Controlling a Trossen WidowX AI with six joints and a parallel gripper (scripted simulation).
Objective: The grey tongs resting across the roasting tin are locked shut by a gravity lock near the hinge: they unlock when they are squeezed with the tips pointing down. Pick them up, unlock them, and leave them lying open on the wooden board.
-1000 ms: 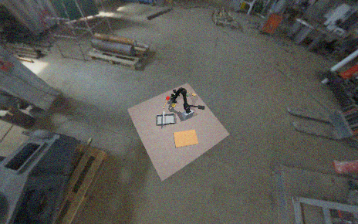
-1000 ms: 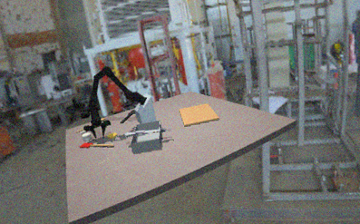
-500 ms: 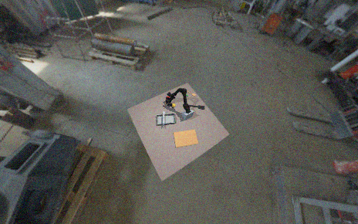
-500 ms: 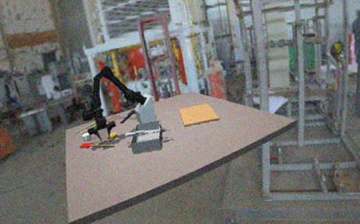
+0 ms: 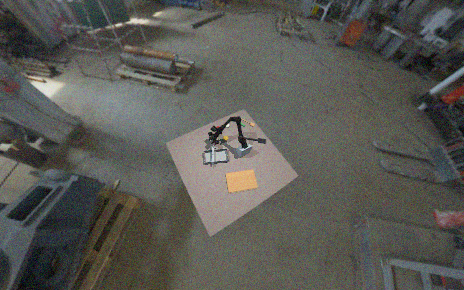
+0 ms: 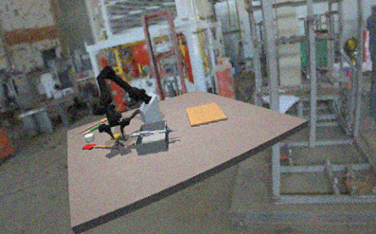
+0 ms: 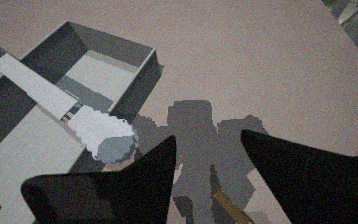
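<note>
My gripper tip is now 4 cm short of the roasting tin, 19 cm to the right of it and 5 cm above it. The rest, counted from my gripper tip: wooden board 1 cm behind, 64 cm to the left, 7 cm below; red-headed tool 19 cm behind, 11 cm to the right, 7 cm below.
</note>
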